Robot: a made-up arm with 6 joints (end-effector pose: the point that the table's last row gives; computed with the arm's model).
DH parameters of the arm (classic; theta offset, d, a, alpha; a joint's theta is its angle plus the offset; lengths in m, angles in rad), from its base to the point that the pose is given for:
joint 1: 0 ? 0 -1.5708
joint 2: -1.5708 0 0.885 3.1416
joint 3: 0 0 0 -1.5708
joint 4: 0 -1.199 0 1.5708
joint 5: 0 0.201 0 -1.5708
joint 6: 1.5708 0 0 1.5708
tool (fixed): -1.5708 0 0 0
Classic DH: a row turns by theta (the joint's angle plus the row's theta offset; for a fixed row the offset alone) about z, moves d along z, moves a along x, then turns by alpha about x.
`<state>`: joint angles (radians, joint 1 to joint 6).
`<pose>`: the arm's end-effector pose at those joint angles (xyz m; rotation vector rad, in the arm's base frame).
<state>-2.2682 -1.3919 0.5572 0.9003 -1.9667 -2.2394</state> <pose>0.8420 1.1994 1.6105 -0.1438 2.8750 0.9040</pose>
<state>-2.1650 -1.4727 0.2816 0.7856 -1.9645 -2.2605</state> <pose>0.5761 1.1064 1.6366 -0.4642 2.7287 1.1185</pose>
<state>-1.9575 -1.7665 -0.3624 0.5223 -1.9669 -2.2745</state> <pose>0.1283 0.7770 1.4239 -1.1227 2.3095 1.4796</pose>
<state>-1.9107 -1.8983 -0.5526 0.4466 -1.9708 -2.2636</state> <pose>0.0475 0.6779 1.3004 -1.2877 2.1954 1.5505</pose>
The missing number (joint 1, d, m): 0.397
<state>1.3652 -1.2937 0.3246 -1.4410 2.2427 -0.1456</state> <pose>-0.1193 -0.6995 1.8462 -2.6587 0.4981 0.8999</pose>
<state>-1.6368 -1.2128 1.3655 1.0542 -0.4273 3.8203</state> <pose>0.0286 1.9383 1.1996 -0.6562 -1.8506 0.6062</pose>
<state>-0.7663 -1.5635 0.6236 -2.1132 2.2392 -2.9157</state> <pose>-0.9638 1.0717 1.4814 0.4601 -0.0240 -1.5585</pose>
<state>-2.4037 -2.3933 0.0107 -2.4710 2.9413 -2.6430</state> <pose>1.1459 0.8290 0.6472 0.7618 0.1215 -2.4828</pose>
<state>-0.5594 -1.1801 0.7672 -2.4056 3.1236 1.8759</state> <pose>-0.8818 0.7279 1.8987 1.9933 0.2442 -1.5307</pose>
